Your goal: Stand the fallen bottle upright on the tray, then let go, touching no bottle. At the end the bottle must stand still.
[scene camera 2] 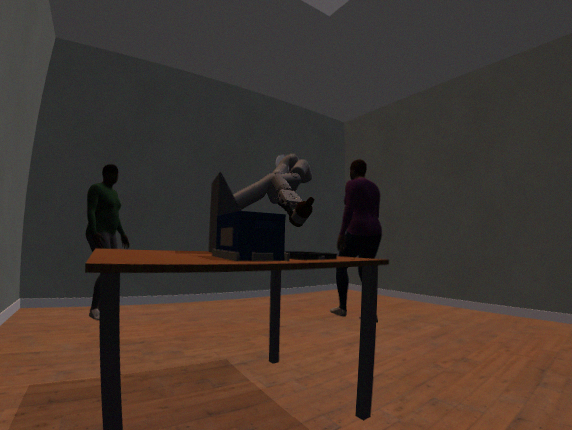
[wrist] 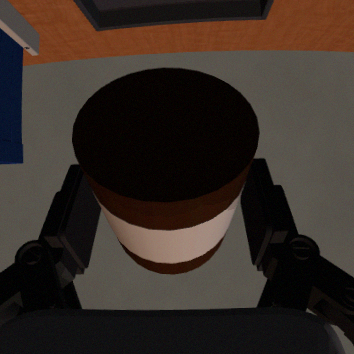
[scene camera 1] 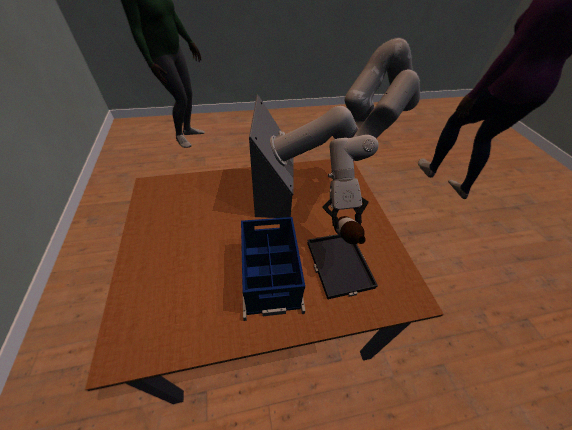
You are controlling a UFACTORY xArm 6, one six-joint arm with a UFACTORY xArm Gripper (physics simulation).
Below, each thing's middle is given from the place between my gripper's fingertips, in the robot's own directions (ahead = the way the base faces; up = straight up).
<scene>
Now: hand 3 cm short of the brown bottle [wrist: 166,151] and 1 cm below it.
</scene>
